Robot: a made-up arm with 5 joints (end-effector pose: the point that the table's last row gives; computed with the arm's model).
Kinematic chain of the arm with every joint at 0, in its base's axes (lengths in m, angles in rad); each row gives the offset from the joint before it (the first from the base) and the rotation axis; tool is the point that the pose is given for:
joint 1: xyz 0 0 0.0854 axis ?
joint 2: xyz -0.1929 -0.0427 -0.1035 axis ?
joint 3: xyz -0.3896 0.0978 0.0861 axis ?
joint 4: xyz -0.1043 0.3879 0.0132 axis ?
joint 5: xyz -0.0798 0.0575 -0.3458 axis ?
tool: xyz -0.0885 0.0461 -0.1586
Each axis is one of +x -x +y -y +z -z.
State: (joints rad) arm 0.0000 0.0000 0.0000 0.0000 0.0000
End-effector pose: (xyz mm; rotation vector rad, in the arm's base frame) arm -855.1 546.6 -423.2 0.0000 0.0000 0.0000
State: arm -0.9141 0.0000 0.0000 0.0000 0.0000
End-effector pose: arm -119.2 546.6 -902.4 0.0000 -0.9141 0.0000
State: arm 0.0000 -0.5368 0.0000 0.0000 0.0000
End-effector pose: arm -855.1 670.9 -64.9 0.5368 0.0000 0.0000
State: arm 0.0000 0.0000 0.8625 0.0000 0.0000
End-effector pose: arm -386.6 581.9 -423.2 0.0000 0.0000 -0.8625
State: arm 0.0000 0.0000 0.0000 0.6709 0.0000
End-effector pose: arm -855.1 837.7 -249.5 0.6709 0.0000 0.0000
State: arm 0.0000 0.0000 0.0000 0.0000 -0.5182
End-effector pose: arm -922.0 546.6 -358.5 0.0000 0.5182 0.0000
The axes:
joint 1: +y
joint 2: -x
joint 3: -z
joint 4: +x
joint 5: -y

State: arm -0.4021 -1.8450 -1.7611 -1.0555 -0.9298
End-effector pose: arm -450.2 200.2 -462.6 0.2937 -1.2718 0.4868
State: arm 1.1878 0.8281 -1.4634 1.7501 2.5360
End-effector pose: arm -491.7 238.2 1194.0 0.1703 0.1756 -0.7608
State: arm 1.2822 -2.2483 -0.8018 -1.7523 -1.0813
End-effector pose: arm -485.9 0.4 838.4 0.4707 1.5600 -0.4160
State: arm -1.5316 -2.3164 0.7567 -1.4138 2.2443
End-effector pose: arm -76.0 -118.2 -435.0 1.2515 -2.7141 -0.1229
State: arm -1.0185 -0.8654 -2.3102 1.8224 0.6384
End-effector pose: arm -286.8 -688.7 -1051.3 0.5972 0.5584 2.2348
